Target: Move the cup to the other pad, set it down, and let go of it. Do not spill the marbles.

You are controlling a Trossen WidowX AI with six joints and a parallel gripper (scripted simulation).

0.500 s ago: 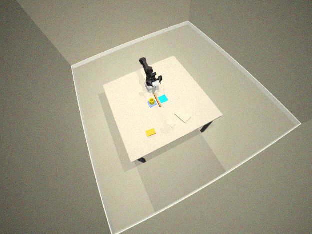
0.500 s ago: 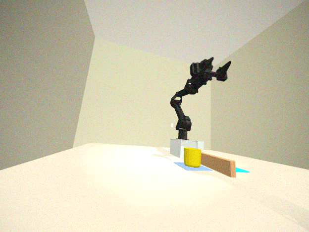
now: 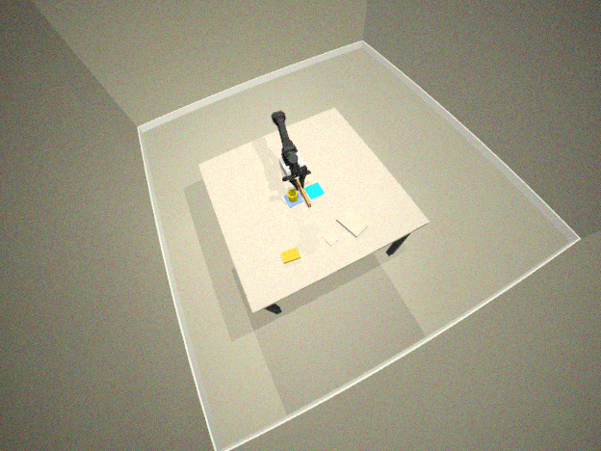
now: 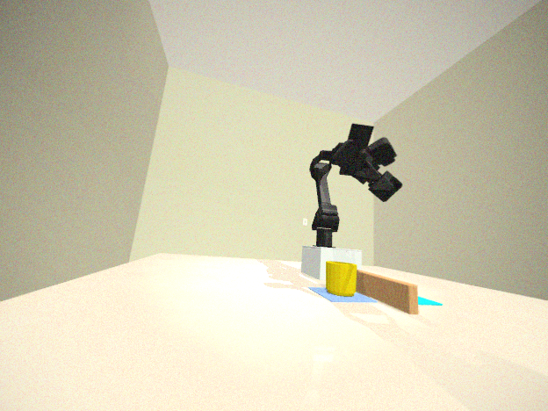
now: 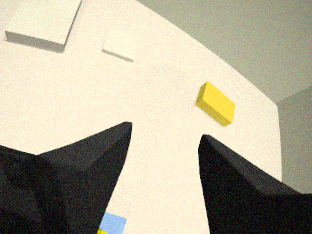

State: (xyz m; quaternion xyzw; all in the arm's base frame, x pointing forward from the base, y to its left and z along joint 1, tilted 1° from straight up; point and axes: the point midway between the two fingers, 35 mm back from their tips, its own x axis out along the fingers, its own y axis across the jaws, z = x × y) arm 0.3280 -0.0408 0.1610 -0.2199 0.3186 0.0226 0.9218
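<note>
My gripper tip is now 11 cm past the yellow cup, 3 cm to the left of it and 21 cm above it. Round my gripper tip: wooden bar (10 cm behind, 5 cm to the left, 23 cm below); cyan pad (10 cm behind, 13 cm to the left, 26 cm below).
</note>
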